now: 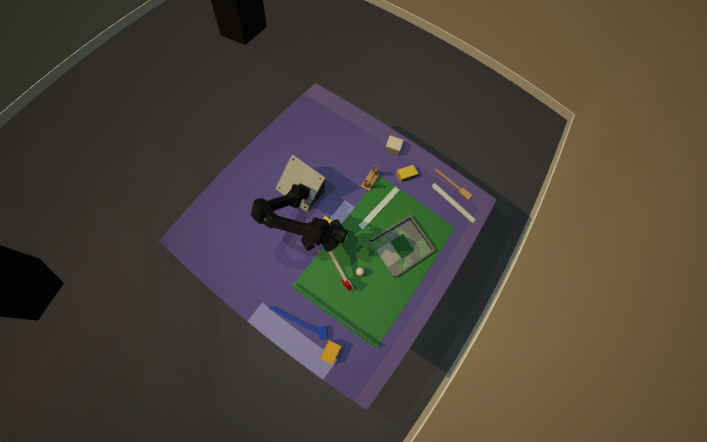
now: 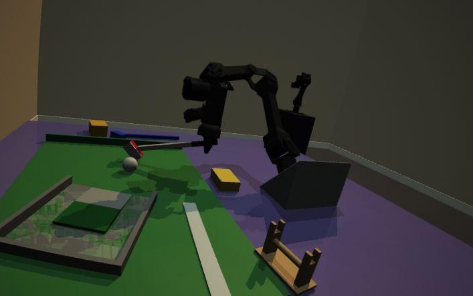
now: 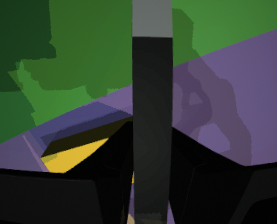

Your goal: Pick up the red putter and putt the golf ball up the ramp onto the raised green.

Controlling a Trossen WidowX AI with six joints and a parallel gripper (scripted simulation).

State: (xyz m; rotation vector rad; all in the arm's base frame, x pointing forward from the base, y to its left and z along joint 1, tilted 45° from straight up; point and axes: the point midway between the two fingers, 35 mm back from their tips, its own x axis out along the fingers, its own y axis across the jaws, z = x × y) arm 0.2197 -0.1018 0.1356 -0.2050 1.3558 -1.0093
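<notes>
My gripper tip is 11 cm short of the red putter and 5 cm to the left of it. Also, from my gripper tip: white golf ball: 22 cm ahead, 3 cm to the right, 5 cm below; blue putter: 10 cm ahead, 37 cm to the right, 6 cm below; green mat: 26 cm ahead, 9 cm to the left, 7 cm below.
</notes>
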